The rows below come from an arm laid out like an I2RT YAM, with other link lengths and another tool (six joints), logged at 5 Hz.
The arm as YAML. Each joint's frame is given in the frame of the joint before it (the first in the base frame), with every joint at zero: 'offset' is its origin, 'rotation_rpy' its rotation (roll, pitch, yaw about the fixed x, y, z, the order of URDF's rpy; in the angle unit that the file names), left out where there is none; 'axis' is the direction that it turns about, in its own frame. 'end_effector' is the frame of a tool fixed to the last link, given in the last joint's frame.
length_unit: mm
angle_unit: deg
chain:
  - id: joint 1
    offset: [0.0, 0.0, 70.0]
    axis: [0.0, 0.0, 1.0]
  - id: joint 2
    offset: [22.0, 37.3, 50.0]
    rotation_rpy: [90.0, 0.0, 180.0]
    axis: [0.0, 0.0, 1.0]
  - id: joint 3
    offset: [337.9, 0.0, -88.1]
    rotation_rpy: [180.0, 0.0, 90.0]
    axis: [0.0, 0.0, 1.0]
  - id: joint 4
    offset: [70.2, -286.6, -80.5]
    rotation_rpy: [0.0, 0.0, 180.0]
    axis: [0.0, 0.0, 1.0]
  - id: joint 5
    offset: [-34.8, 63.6, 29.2]
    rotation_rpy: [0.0, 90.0, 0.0]
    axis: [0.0, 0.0, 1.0]
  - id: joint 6
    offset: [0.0, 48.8, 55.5]
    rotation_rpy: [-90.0, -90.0, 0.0]
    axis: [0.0, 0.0, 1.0]
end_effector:
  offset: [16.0, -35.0, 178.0]
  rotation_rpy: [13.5, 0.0, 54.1]
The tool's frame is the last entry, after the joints.
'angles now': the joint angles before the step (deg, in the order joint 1, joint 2, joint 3, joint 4, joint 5, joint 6). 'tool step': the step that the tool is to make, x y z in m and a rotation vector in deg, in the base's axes. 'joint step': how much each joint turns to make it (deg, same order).
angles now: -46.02, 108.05, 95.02, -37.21, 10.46, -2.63
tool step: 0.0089, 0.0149, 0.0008, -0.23, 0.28, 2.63
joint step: 1.56, -1.40, -1.81, 0.57, -0.41, -1.07
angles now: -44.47, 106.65, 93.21, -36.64, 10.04, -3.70
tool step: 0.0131, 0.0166, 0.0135, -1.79, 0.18, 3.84
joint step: 2.19, -2.07, -1.07, 0.48, 0.00, -2.22
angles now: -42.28, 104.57, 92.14, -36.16, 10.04, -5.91
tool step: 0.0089, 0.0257, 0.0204, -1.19, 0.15, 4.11
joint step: 2.51, -3.13, -0.62, -1.51, -0.33, -1.88
